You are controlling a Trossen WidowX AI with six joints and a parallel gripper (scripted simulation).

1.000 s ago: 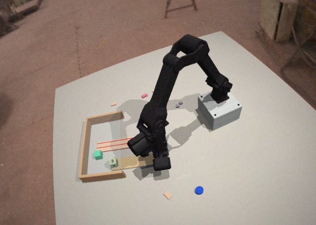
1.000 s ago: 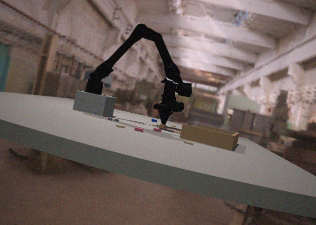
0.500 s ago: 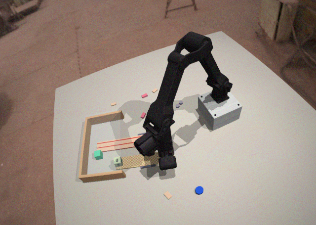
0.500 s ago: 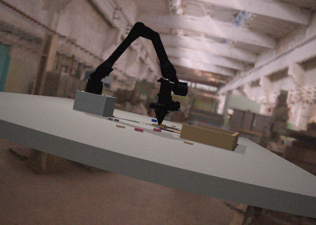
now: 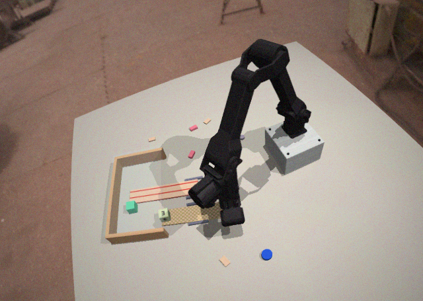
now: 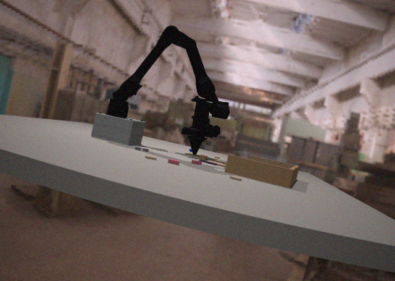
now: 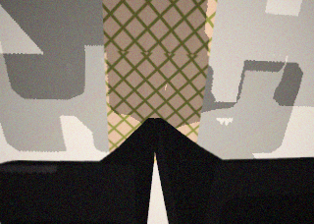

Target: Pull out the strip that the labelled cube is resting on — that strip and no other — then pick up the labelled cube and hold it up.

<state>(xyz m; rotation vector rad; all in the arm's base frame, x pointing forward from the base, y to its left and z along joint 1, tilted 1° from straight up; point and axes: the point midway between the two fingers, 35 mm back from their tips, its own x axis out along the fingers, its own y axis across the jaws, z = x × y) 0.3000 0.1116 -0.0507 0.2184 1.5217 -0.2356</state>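
My gripper tip is 9 cm short of the tan cross-hatched strip and 3 cm to the left of it. From my gripper tip the other things lie so: tan tile: 9 cm ahead, 15 cm to the left; orange block: 4 cm ahead, 12 cm to the right; blue disc: 3 cm behind, 18 cm to the left.
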